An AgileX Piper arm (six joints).
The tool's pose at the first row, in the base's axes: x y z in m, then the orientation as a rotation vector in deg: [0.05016, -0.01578, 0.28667, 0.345, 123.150, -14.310]
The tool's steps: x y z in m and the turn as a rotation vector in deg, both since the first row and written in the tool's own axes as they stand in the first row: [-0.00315, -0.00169, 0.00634, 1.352, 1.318, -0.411]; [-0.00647, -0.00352, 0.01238, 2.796, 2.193, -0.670]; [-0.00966, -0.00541, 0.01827, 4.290, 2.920, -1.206]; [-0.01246, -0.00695, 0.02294, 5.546, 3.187, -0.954]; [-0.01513, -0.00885, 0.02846, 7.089, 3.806, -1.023]
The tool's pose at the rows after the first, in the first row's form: [0.05697, -0.01829, 0.28615, 0.850, 124.307, -16.069]; [0.06362, -0.02088, 0.28596, 1.520, 124.987, -17.826]; [0.07006, -0.02350, 0.28575, 1.902, 125.507, -19.800]; [0.07531, -0.02560, 0.28582, 2.942, 125.557, -21.028]; [0.08116, -0.02822, 0.28539, 3.851, 125.908, -22.781]
